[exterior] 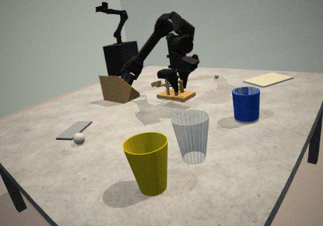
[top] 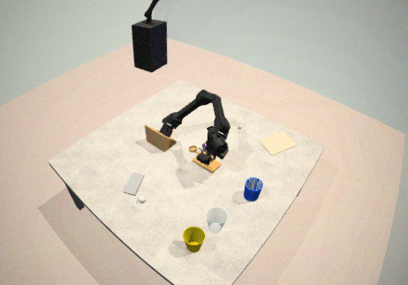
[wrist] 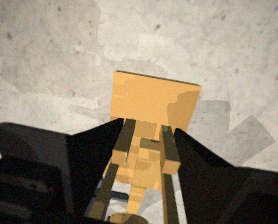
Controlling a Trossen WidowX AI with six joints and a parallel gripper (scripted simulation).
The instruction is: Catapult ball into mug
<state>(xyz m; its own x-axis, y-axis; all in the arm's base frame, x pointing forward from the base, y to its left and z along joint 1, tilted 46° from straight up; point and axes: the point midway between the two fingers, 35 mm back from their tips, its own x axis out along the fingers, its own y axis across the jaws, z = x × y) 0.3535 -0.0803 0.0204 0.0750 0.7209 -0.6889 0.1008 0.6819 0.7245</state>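
The purple ball is 16 cm to the left of my gripper tip, 11 cm behind it and 6 cm below it. From my gripper tip the other things lie so: blue mug 28 cm ahead, 4 cm to the right, 4 cm below; then wooden catapult 6 cm behind, 3 cm to the left, 2 cm above; then green ball 21 cm to the left, 14 cm behind, 6 cm below.
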